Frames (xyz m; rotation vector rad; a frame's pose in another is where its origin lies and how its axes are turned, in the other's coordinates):
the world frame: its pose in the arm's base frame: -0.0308 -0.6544 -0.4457 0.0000 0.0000 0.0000
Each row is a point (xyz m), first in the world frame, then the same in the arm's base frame.
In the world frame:
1: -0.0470 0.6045 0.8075
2: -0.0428 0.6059 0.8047
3: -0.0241 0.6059 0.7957
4: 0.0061 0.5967 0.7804
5: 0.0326 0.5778 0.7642
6: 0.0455 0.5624 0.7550
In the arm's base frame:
1: -0.0778 -0.0499 0.3618
2: -0.0736 -0.0485 0.3590
3: -0.0549 -0.0485 0.3500
4: -0.0247 -0.0577 0.3347
5: 0.0018 -0.0766 0.3185
6: 0.0147 -0.0920 0.3093

